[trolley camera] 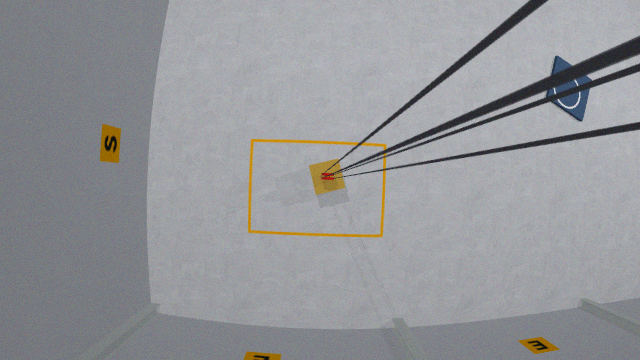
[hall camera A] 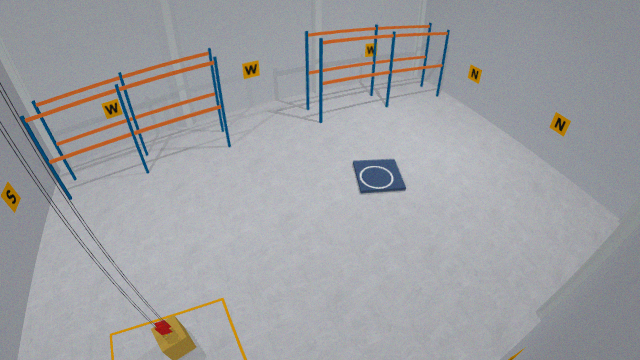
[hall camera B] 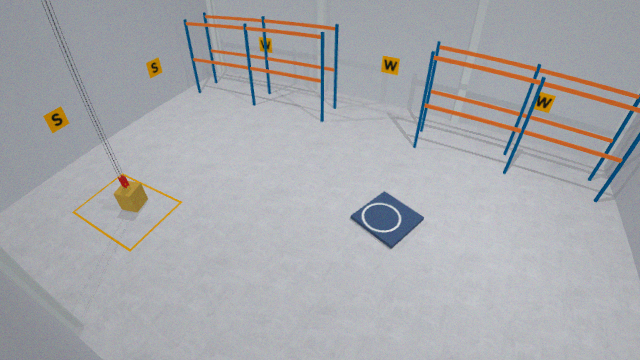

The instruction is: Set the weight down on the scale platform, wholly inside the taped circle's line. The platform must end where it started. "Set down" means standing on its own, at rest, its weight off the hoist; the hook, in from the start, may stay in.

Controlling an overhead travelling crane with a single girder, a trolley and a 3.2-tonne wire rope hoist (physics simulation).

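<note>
The weight, a yellow block [hall camera A: 176,346] [hall camera B: 131,198] [trolley camera: 318,175], hangs upright a little above the floor, its shadow apart from it. My gripper, the red hook block [hall camera A: 163,328] [hall camera B: 123,181] [trolley camera: 327,176], is at its top and holds it; the hook itself is too small to make out. The ropes run up taut and slanting. The blue scale platform [hall camera A: 398,184] [hall camera B: 412,218] [trolley camera: 579,114] lies flat on the floor, well away from the weight. Its white taped circle [hall camera A: 377,188] [hall camera B: 381,232] is partly hidden by ropes in the trolley view.
A yellow outline [hall camera A: 200,306] [hall camera B: 156,226] [trolley camera: 280,233] on the floor surrounds the spot below the weight. Two blue and orange racks stand along the W wall: one towards S [hall camera A: 132,129] [hall camera B: 322,75], one towards N [hall camera A: 321,80] [hall camera B: 524,125]. The S wall is near the outline.
</note>
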